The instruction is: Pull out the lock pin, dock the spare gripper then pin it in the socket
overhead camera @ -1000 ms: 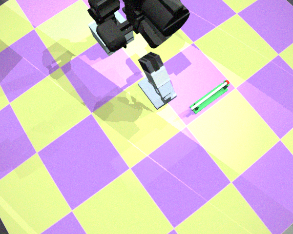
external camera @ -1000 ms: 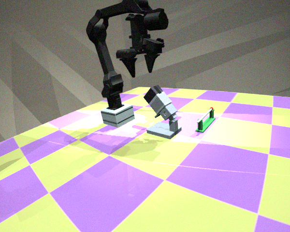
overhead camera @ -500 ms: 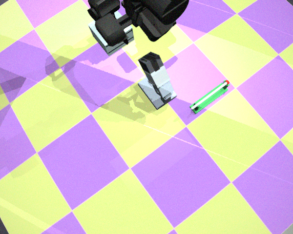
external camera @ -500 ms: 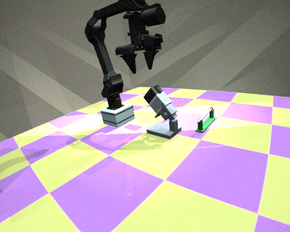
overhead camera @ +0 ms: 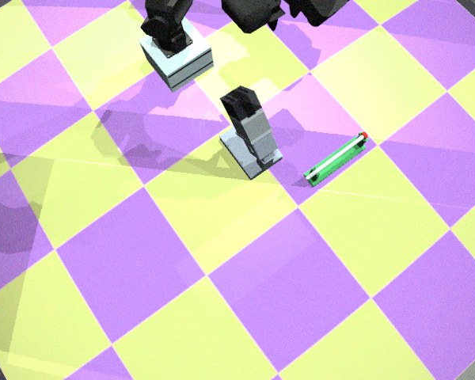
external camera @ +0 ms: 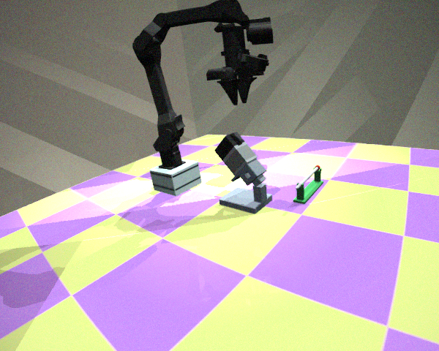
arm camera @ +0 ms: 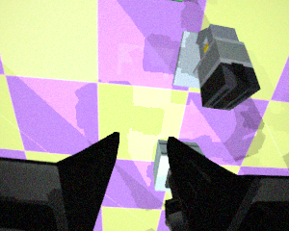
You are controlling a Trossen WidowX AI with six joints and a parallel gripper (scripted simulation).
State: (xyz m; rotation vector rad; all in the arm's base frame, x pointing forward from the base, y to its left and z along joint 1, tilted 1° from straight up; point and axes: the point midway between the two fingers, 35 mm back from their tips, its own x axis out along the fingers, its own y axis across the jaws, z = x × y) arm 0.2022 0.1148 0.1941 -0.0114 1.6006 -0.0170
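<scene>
Right now my gripper tip is 21 cm above the green rack, 19 cm short of it and 1 cm to the right of it. The rest, counted from my gripper tip: spare gripper 12 cm below, 11 cm to the right, 6 cm ahead; grey mount 18 cm below, 11 cm to the right, 8 cm ahead.
</scene>
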